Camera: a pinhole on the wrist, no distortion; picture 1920 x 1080 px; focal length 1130.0 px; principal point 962.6 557.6 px. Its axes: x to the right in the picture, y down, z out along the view. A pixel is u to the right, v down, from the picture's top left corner.
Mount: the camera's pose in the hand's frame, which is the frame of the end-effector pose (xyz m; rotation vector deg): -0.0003 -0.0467 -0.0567 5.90 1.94 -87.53
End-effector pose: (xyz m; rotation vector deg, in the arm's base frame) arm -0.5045 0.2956 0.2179 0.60 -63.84 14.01
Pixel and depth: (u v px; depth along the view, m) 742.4 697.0 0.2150
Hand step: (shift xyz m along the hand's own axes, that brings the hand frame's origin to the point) 0.0152 -0.0229 0.1621
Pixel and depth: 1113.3 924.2 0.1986
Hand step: 0.0568 -0.0881 0.1416
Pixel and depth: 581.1 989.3 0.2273
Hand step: 0.0734 0.0130 0.1801
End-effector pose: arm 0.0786 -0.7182 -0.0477 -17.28 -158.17 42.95
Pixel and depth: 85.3 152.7 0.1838
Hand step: -0.0800 0.0765 0.1355
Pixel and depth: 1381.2 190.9 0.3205
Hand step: -0.1125 -0.1973 0.2472
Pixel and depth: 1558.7 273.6 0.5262
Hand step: -0.1425 -0.3747 0.4369
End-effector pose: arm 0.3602 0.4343 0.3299 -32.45 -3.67 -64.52
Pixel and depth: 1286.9 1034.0 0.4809
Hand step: 0.1877 -0.2185 0.4193
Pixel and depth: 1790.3 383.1 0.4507
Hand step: -0.0745 -0.4179 0.3601
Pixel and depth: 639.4 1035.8 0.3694
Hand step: 0.1355 0.0320 0.3273
